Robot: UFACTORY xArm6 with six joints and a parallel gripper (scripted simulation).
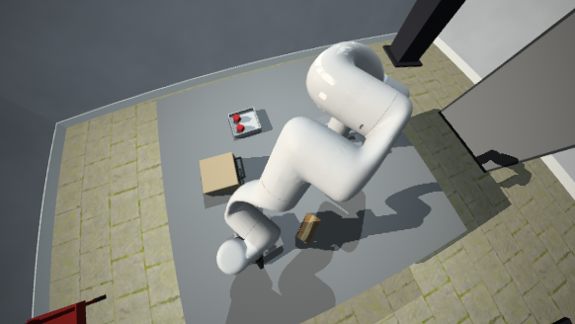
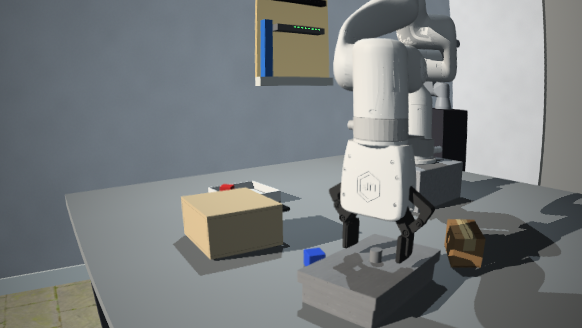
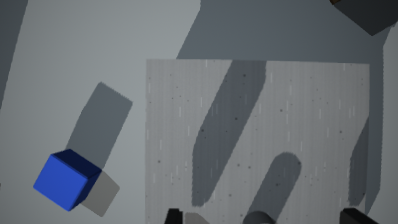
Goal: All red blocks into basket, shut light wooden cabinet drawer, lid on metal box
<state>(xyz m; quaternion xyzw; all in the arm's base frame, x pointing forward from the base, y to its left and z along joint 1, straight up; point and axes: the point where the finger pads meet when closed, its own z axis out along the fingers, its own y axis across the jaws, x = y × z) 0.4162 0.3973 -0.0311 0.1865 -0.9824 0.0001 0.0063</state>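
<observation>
Right now my hand is 30 mm above the knobbed lid. From my hand the other things lie so: blue block (130 mm to the right, 60 mm below, 30 mm ahead); green block (230 mm behind, 60 mm below, 40 mm to the right); cardboard box (220 mm behind, 40 mm below, 20 mm to the right).
</observation>
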